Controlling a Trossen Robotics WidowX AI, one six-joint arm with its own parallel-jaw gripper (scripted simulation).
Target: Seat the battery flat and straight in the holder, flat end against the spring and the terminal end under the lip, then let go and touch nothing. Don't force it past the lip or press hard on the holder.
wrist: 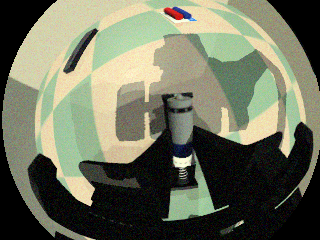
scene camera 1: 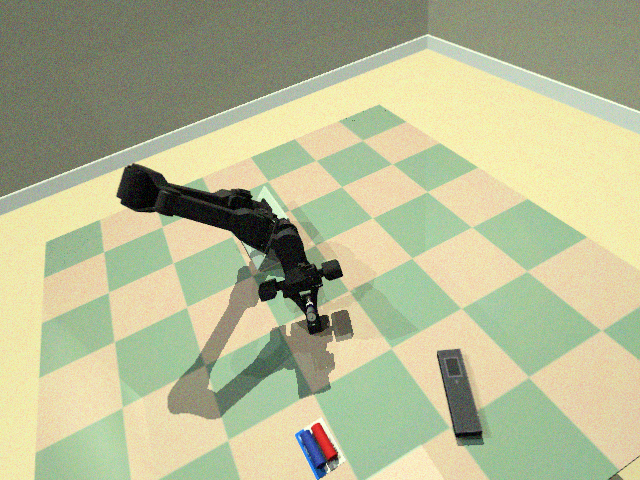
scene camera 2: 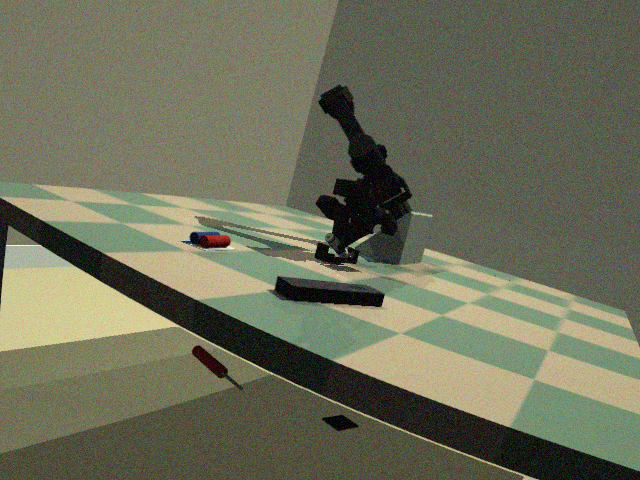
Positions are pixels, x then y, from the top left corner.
Scene:
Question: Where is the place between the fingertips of the gripper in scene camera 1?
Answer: At 311, 313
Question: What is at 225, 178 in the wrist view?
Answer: The gripper.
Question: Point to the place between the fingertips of the gripper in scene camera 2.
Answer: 334, 247

